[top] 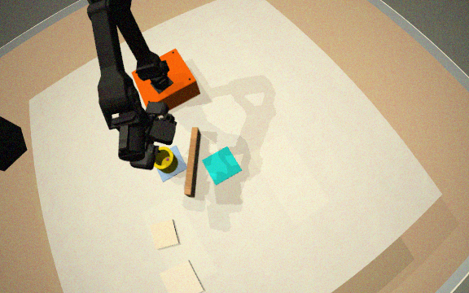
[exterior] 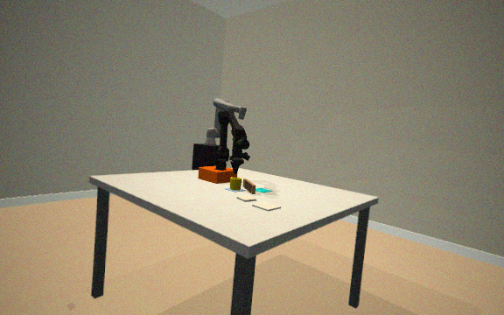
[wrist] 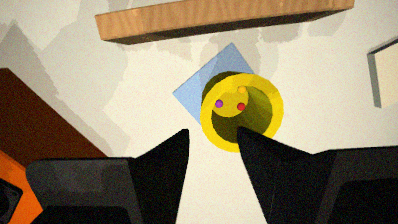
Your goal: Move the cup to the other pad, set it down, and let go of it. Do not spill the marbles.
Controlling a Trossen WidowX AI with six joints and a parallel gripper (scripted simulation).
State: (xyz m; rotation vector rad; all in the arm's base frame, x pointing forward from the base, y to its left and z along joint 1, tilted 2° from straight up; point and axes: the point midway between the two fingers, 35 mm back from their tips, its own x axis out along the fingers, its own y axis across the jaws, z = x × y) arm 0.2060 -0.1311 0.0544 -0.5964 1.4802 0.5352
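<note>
Now: gripper tip 20 mm short of the yellow cup, 20 mm to the left of it and 60 mm above it. Also, from my gripper tip: wooden bar (80 mm ahead, 50 mm to the left, 80 mm below); pale blue pad (20 mm ahead, 20 mm to the right, 100 mm below); red marble (20 mm ahead, 30 mm to the right, 80 mm below).
</note>
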